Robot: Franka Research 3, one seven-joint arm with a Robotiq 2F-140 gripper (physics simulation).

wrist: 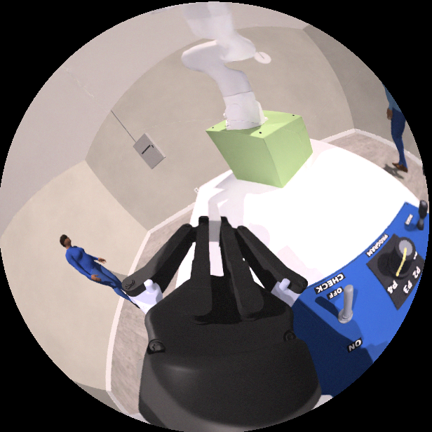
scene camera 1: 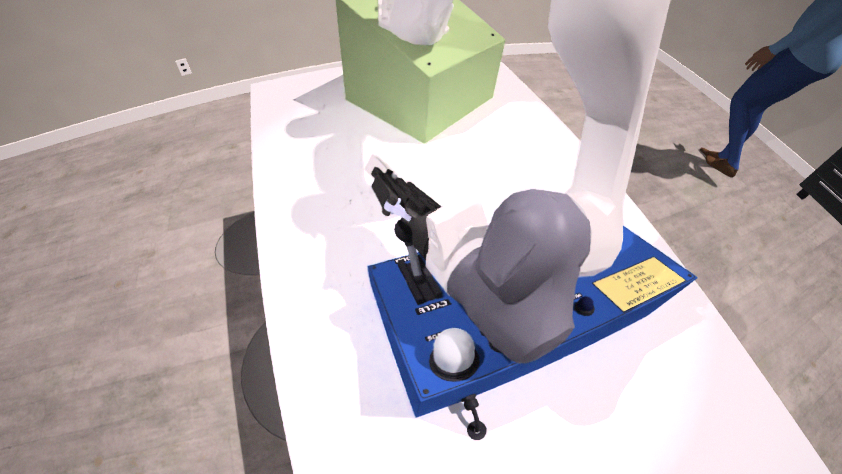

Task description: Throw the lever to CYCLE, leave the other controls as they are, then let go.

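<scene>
The lever [scene camera 1: 414, 259] has a grey shaft and a black knob and stands in the black slot of the blue control panel [scene camera 1: 400, 326] [wrist: 320, 320]. Its knob leans toward the slot's far end, away from the CYCLE label [scene camera 1: 433, 306]. The lever does not show in the wrist view. My gripper [scene camera 1: 380, 175] [wrist: 211, 211] is shut and empty, its two fingers close together. It is just behind and above the lever knob in the scene view; whether they touch is unclear. The grey arm link hides the panel's middle.
A toggle switch [wrist: 347, 302] leans toward OFF. A program dial [wrist: 405, 248] and a white dome lamp [scene camera 1: 453, 351] are on the panel. A green box [scene camera 1: 427, 97] [wrist: 270, 155] stands behind on the white table [scene camera 1: 335, 176]. A small black crank [scene camera 1: 474, 419] juts from the panel's front.
</scene>
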